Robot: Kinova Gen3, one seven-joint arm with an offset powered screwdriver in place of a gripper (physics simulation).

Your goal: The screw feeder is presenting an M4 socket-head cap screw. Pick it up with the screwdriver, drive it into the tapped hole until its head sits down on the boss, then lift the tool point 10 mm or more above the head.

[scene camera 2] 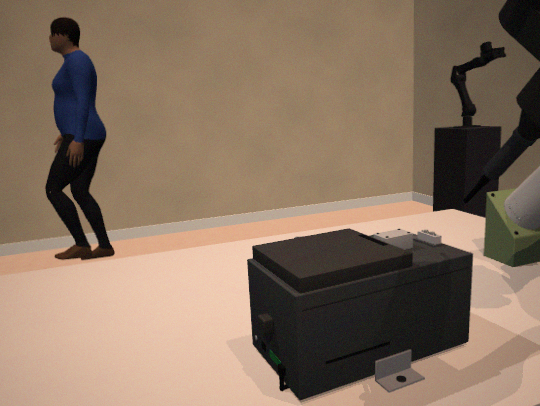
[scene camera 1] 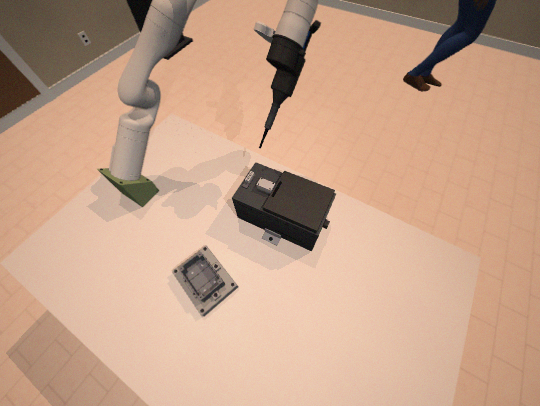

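The screwdriver is the gripper here; its thin dark bit points down at a tilt, in free air above and behind the feeder's small-block end. No screw shows on its tip, so it looks empty. The black screw feeder has a small light block and a larger light block on top. The presented screw is too small to make out. A grey metal housing lies in front of the feeder in scene camera 1; its tapped hole and boss cannot be singled out.
The arm's green wedge base stands beside the feeder's small-block end. An angle bracket sits at the feeder's long side. A person stands in the background. A black pedestal bears another small arm.
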